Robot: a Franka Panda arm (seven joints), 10 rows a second.
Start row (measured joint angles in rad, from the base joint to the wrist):
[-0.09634 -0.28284 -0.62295 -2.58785 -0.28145 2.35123 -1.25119]
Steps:
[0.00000 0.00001 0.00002 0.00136 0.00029 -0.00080 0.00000]
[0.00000 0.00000 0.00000 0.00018 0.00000 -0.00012 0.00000]
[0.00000 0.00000 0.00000 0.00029 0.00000 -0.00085 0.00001]
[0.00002 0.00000 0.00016 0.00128 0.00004 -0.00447 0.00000]
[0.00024 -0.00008 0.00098 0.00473 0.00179 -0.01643 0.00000]
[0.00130 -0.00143 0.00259 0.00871 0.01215 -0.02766 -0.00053]
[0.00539 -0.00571 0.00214 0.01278 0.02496 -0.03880 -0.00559]
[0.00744 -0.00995 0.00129 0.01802 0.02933 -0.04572 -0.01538]
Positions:
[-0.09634 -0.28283 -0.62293 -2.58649 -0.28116 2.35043 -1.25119]
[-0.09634 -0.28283 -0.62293 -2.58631 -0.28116 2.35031 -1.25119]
[-0.09634 -0.28283 -0.62293 -2.58602 -0.28116 2.34946 -1.25118]
[-0.09632 -0.28283 -0.62277 -2.58474 -0.28112 2.34499 -1.25118]
[-0.09608 -0.28291 -0.62179 -2.58001 -0.27933 2.32856 -1.25118]
[-0.09478 -0.28434 -0.61920 -2.57130 -0.26718 2.30090 -1.25171]
[-0.08939 -0.29005 -0.61706 -2.55852 -0.24222 2.26210 -1.25730]
[-0.08195 -0.30000 -0.61577 -2.54050 -0.21289 2.21638 -1.27268]

